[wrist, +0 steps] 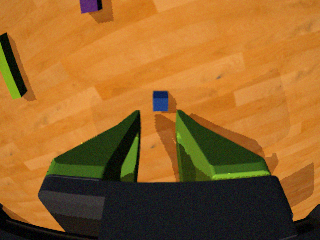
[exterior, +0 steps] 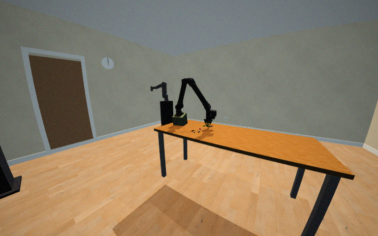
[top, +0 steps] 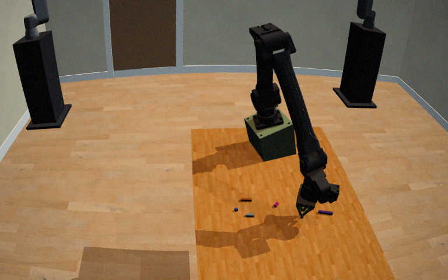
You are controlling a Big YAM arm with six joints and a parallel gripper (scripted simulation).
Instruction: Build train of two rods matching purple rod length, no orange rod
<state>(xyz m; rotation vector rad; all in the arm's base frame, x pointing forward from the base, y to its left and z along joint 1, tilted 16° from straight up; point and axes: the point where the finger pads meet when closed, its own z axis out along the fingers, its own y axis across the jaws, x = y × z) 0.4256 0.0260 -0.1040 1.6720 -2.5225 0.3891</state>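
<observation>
Now: hand 80 mm to the left of the magenta rod, 70 mm past it and 20 mm above it. The rest, counted from my hand: grey rod (190 mm to the right, 30 mm behind, 20 mm below); then purple rod (100 mm to the left, 20 mm below); then lime rod (90 mm behind, 80 mm to the left, 20 mm below).
</observation>
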